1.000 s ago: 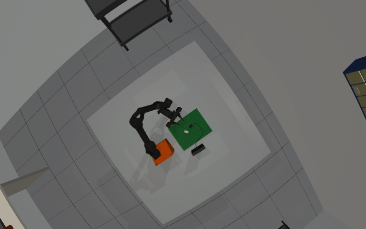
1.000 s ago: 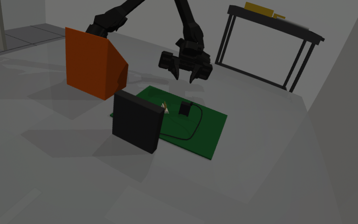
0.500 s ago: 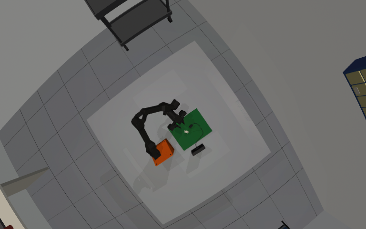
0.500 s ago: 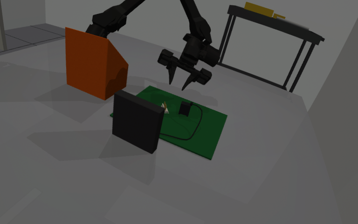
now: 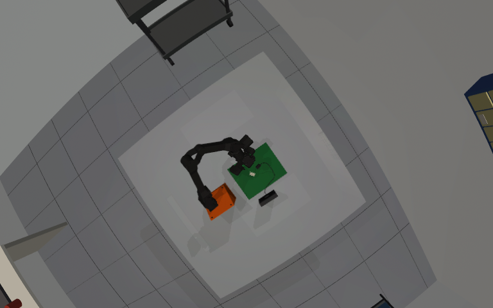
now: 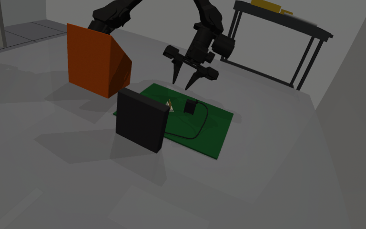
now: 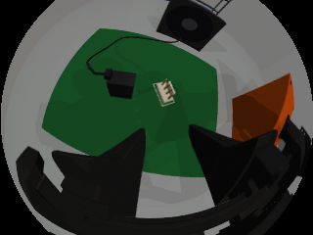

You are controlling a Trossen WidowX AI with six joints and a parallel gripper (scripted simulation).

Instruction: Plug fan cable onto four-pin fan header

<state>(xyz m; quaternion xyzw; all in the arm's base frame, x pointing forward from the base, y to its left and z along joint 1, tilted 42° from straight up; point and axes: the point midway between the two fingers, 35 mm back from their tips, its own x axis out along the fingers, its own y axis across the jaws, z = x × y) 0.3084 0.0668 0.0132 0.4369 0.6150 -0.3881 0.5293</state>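
Right now the black plug is 60 mm ahead of my gripper tip, 50 mm to the right of it and 30 mm below it. Round my gripper tip: green board: 70 mm to the right, 70 mm below, 30 mm ahead; then black square fan: 230 mm to the right, 20 mm behind, 10 mm above; then white four-pin header: 60 mm to the right, 50 mm below.
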